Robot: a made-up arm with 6 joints.
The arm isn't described. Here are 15 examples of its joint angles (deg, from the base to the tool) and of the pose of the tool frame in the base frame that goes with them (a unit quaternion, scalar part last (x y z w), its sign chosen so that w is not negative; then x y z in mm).
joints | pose
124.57 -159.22 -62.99 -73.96 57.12 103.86 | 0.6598 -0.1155 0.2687 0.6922 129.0 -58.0 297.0
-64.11 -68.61 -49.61 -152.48 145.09 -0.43 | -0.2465 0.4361 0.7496 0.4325 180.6 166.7 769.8
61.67 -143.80 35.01 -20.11 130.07 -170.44 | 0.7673 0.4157 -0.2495 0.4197 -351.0 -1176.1 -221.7
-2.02 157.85 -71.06 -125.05 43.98 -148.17 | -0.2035 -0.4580 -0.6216 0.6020 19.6 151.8 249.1
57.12 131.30 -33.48 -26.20 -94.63 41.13 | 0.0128 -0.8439 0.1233 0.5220 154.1 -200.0 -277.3
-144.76 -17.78 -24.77 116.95 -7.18 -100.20 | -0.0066 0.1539 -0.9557 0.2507 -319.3 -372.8 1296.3
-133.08 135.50 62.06 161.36 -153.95 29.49 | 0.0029 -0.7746 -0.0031 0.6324 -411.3 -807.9 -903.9
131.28 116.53 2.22 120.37 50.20 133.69 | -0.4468 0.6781 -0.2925 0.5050 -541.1 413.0 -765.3
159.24 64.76 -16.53 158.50 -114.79 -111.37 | 0.0282 -0.5662 0.6936 0.4444 -987.1 110.2 21.2
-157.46 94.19 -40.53 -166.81 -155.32 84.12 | 0.0854 -0.7872 -0.5392 0.2869 -173.4 -351.6 -172.9
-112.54 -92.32 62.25 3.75 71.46 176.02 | -0.2079 0.3298 0.4793 0.7863 324.9 1473.3 603.8
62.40 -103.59 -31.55 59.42 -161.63 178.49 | 0.7579 -0.0674 -0.6385 0.1157 -257.5 -783.9 896.5
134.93 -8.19 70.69 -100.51 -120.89 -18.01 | 0.3327 -0.0981 -0.8366 0.4240 -227.1 159.2 1824.2
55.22 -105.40 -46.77 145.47 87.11 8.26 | 0.6847 0.6964 -0.1990 0.0809 -503.6 -342.0 809.7
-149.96 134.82 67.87 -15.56 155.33 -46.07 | -0.6012 -0.4026 -0.6100 0.3232 -826.4 -182.7 -921.8
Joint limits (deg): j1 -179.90..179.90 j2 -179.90..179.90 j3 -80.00..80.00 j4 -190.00..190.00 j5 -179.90..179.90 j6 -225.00..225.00
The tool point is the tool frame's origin. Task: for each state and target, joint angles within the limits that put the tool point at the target. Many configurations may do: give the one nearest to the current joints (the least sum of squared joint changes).
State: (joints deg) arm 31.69 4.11 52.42 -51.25 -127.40 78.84
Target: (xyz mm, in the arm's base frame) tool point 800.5 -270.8 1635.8
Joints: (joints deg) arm -4.95 20.17 77.12 -40.84 -127.40 78.84
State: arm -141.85 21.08 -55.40 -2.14 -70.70 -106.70
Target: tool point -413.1 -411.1 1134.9
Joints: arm -108.99 -12.94 -20.84 14.49 -70.70 -106.70
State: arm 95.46 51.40 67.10 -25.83 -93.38 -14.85
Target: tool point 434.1 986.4 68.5
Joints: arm 77.29 63.20 11.56 -38.89 -93.38 -14.85
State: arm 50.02 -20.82 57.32 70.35 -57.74 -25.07
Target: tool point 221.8 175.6 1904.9
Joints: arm 53.51 3.25 56.04 73.83 -57.74 -25.07
